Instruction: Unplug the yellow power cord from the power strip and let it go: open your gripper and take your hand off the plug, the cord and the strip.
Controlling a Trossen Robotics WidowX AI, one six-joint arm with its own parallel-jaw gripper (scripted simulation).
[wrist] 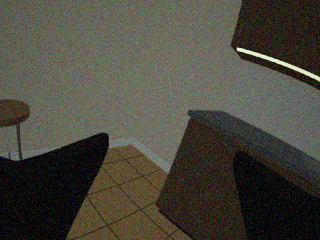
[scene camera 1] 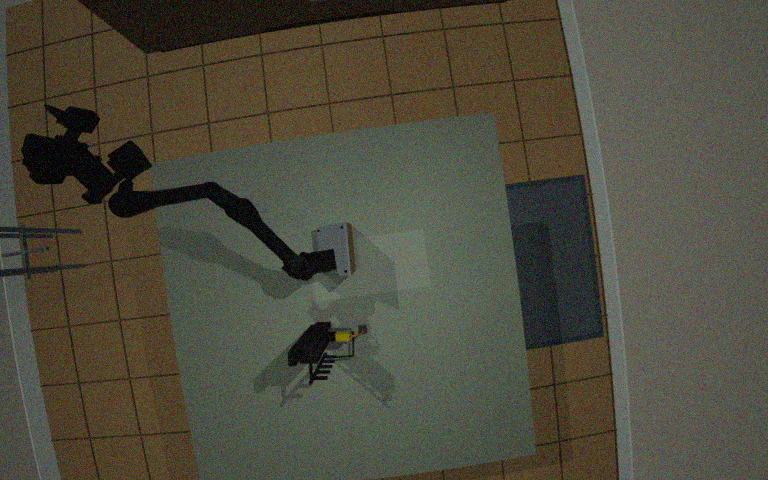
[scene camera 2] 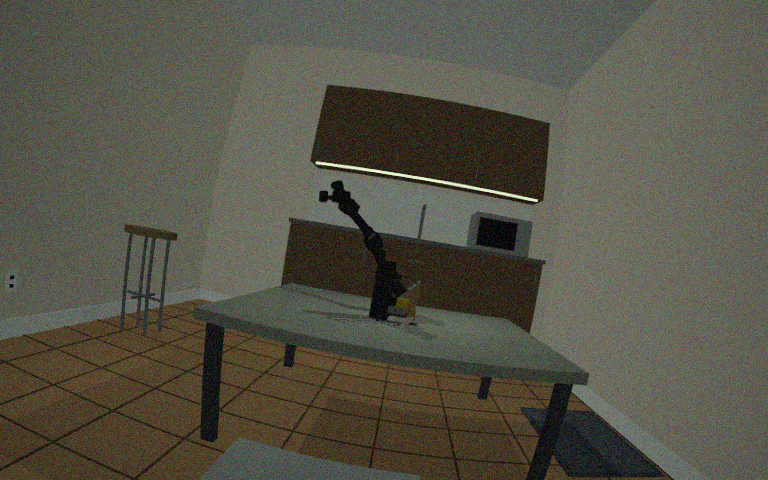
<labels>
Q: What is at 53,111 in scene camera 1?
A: My gripper.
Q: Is my gripper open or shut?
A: Open.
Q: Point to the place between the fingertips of my gripper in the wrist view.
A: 172,149
</labels>
